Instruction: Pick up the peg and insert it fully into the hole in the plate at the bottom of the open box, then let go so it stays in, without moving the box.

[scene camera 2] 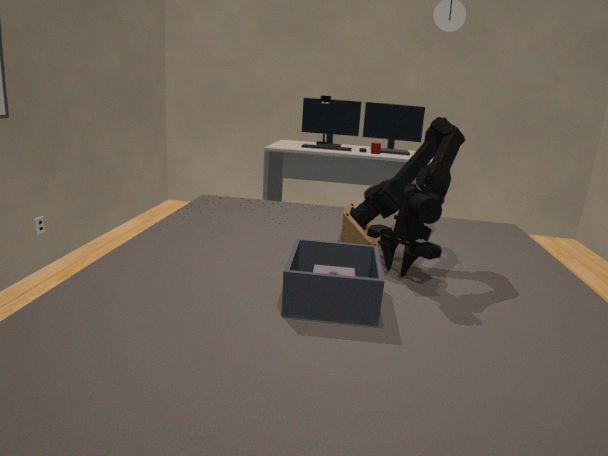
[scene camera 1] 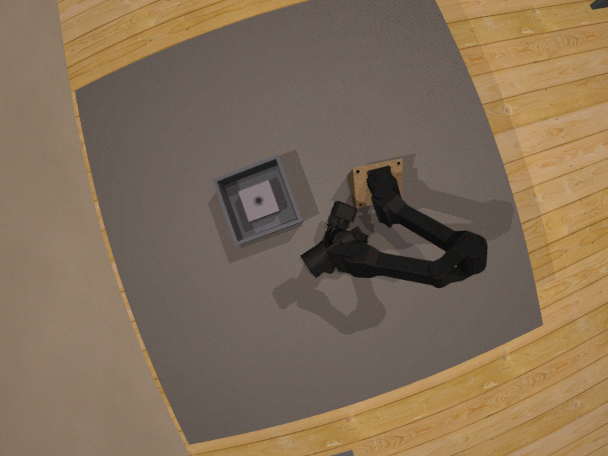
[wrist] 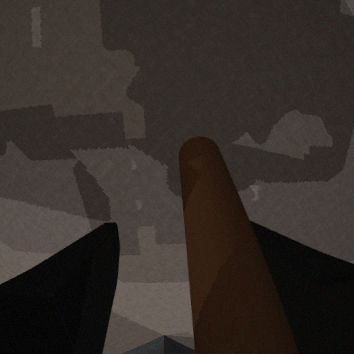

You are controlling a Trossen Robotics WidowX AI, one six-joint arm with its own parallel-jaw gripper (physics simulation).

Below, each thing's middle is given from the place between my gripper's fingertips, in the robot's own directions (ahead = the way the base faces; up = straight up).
The brown peg (wrist: 232, 294) lies 1 cm behind my hand, 2 cm to the left of it and 3 cm above it. The rest, counted from my hand: blue-grey box (scene camera 2: 357, 299) 16 cm ahead, 14 cm to the right, 4 cm above; then pale plate (scene camera 1: 249, 196) 16 cm ahead, 14 cm to the right, 3 cm above.
